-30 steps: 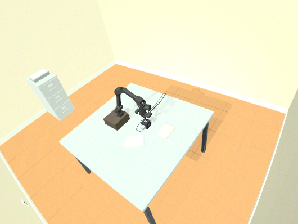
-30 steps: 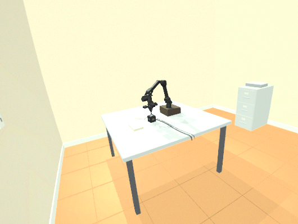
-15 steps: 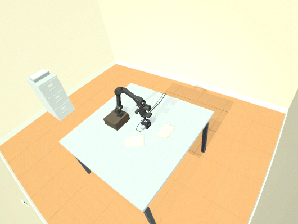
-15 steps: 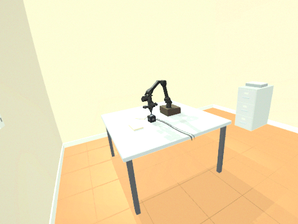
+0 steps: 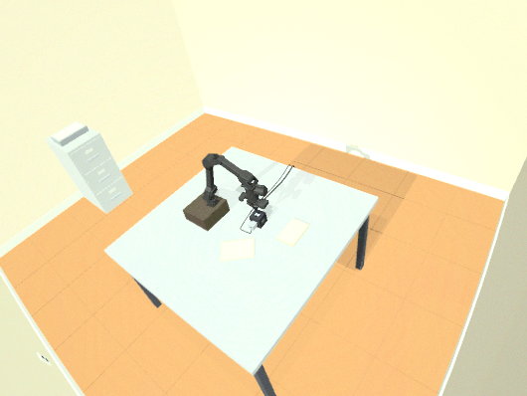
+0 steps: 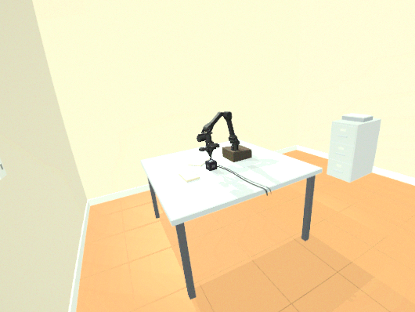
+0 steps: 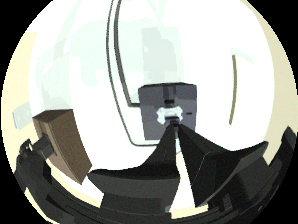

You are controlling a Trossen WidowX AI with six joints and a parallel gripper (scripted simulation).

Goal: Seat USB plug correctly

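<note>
Right now the USB plug is 2 cm below my gripper tip.
</note>
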